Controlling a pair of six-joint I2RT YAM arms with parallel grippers.
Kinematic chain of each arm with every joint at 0, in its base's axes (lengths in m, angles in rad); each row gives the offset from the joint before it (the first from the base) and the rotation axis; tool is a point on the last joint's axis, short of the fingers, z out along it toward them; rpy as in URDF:
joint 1: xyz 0 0 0.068 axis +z
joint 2: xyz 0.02 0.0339 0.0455 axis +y
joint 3: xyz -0.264 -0.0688 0 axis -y
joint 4: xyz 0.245 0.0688 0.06 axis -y
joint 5: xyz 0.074 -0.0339 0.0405 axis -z
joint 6: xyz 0.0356 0 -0.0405 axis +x
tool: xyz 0 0 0 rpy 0 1.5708 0
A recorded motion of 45 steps. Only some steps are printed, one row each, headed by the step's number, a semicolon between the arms.
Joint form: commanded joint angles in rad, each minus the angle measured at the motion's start. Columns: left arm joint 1, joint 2, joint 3, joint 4, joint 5, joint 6; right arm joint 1, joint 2, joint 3, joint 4, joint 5, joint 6.
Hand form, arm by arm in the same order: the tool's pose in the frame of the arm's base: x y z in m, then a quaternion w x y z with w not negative. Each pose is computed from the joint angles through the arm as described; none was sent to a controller.
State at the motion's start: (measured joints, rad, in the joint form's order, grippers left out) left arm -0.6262 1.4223 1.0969 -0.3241 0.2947 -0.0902; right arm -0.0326 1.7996 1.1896 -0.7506 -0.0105 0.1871
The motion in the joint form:
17: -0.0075 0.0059 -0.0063 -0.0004 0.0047 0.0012; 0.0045 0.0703 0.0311 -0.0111 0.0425 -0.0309
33: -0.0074 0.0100 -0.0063 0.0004 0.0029 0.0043; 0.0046 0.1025 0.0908 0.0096 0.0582 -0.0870
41: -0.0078 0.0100 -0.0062 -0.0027 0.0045 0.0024; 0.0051 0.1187 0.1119 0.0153 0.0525 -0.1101
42: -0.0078 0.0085 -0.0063 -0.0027 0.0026 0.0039; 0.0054 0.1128 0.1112 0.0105 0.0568 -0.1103
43: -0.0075 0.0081 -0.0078 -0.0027 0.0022 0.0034; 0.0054 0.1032 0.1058 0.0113 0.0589 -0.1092
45: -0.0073 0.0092 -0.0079 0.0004 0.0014 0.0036; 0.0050 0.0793 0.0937 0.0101 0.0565 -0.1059
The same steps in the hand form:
17: 0.2506 -0.1972 0.2839 0.35856 0.30204 0.83814 -0.27878; 0.3465 -0.0109 0.1573 0.08071 0.09299 0.99233 -0.01080
33: 0.2513 -0.1976 0.2827 0.35793 0.30294 0.83866 -0.27706; 0.3624 -0.0118 0.1620 0.10462 0.06611 0.99211 -0.01996
41: 0.2510 -0.1976 0.2825 0.35603 0.30260 0.83937 -0.27774; 0.3681 -0.0116 0.1620 0.10959 0.05419 0.99233 -0.01817
42: 0.2508 -0.1974 0.2829 0.35720 0.30287 0.83906 -0.27688; 0.3671 -0.0116 0.1638 0.10984 0.05418 0.99226 -0.02029
43: 0.2508 -0.1972 0.2825 0.35677 0.30246 0.83947 -0.27662; 0.3656 -0.0117 0.1657 0.11235 0.05488 0.99192 -0.02120
45: 0.2511 -0.1973 0.2824 0.35779 0.30231 0.83914 -0.27646; 0.3618 -0.0116 0.1707 0.11762 0.05667 0.99124 -0.01969

